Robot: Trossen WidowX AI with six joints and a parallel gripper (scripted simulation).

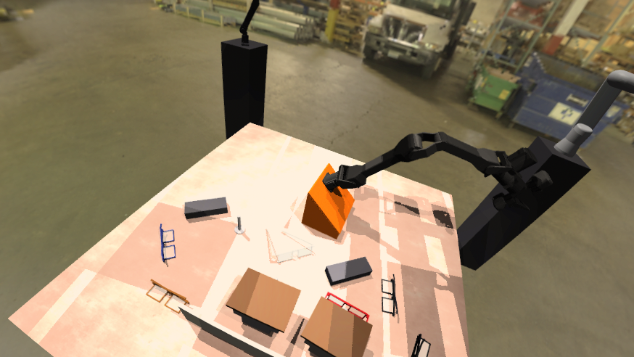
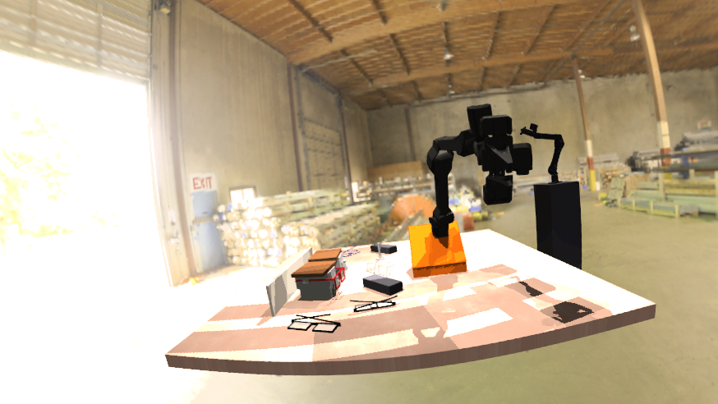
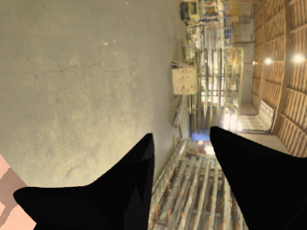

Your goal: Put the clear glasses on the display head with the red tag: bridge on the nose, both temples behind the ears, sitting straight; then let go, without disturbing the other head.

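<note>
Now: the small post 950 mm to the right of my gripper tip, 340 mm below it and 320 mm ahead of it. From my gripper tip the other things lie so: white panel: 650 mm ahead, 610 mm to the right, 310 mm below.
</note>
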